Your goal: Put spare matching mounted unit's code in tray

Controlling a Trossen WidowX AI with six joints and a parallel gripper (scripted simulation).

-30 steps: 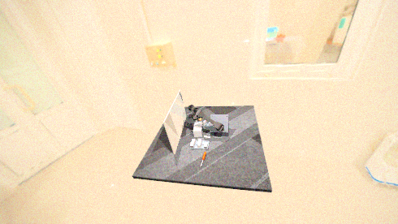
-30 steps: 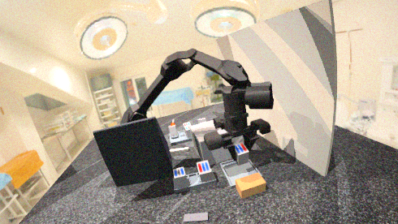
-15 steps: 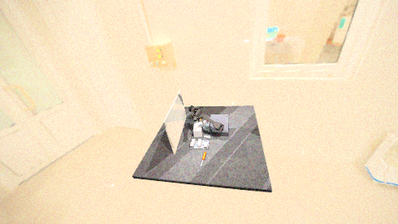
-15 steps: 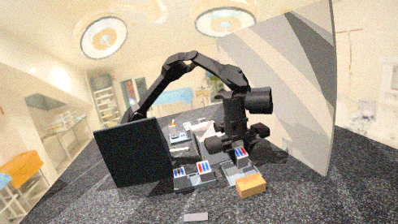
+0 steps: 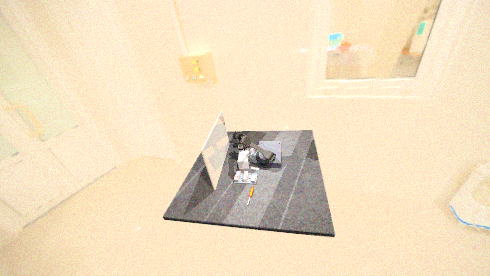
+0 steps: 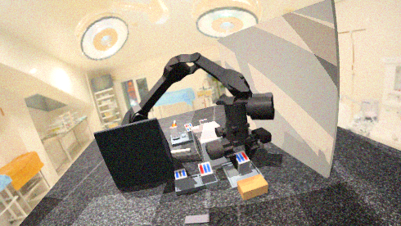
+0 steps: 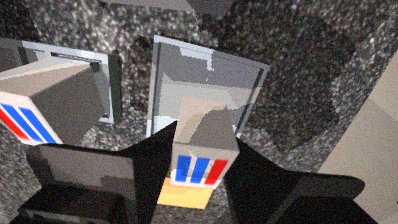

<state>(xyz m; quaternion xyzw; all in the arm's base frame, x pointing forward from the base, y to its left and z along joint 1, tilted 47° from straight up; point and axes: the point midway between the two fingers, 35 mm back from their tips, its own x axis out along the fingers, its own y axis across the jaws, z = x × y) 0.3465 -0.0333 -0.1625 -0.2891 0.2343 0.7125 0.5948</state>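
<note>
Right now my gripper tip is 30 mm below the grey spare block. Round my gripper tip: grey mounted unit: 70 mm behind, 170 mm to the left, 30 mm above; then grey tray: 20 mm below; then brown block: 10 mm ahead, 90 mm to the right, 10 mm below.
</note>
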